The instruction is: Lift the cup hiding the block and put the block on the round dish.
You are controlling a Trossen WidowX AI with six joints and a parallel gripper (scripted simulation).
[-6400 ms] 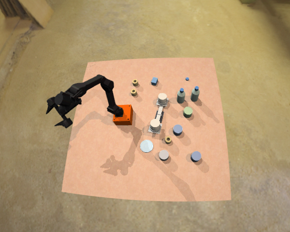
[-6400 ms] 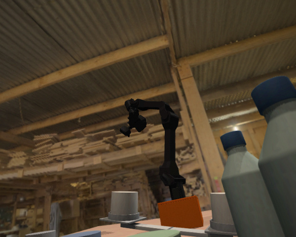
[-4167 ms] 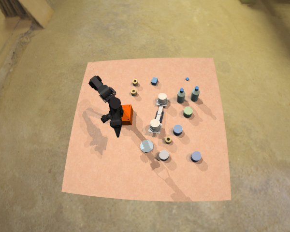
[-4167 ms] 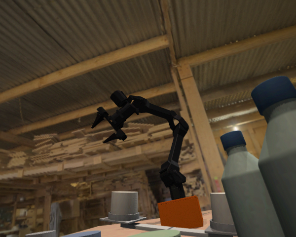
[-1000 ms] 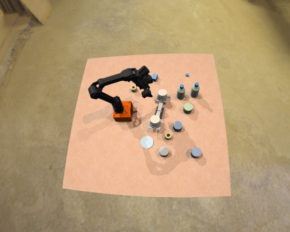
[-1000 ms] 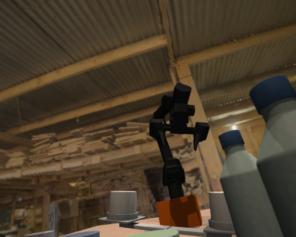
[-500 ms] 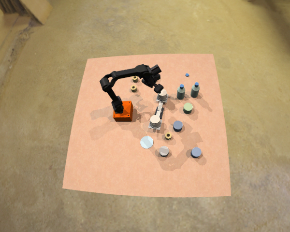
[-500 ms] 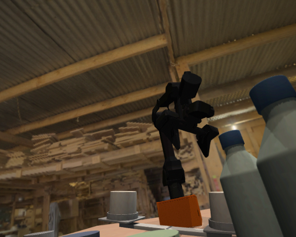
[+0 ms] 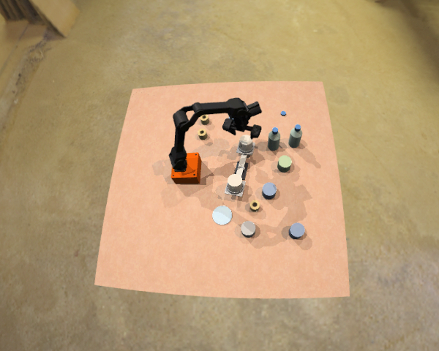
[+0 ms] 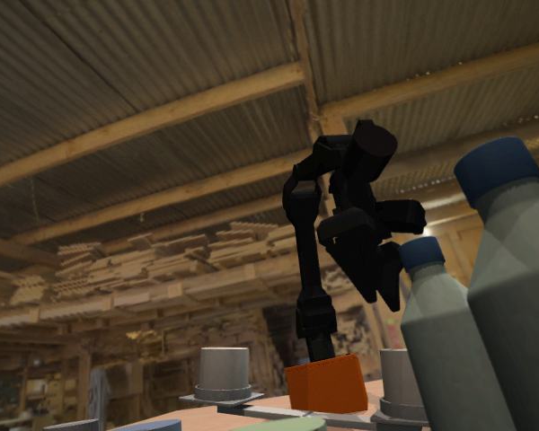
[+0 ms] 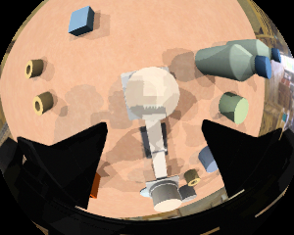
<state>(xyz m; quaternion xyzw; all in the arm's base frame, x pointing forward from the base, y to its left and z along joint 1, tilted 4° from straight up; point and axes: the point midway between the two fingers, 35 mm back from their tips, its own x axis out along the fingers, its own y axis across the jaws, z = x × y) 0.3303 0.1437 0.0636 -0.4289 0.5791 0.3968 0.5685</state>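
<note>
Right now my gripper tip is 8 cm above the cream cup, 3 cm to the right of it and 1 cm short of it. From my gripper tip the other things lie so: green cylinder (20 cm ahead, 11 cm to the right, 11 cm below); pale blue round dish (38 cm to the right, 14 cm below, 10 cm behind); small grey block (10 cm below, 1 cm to the left, 1 cm ahead).
</note>
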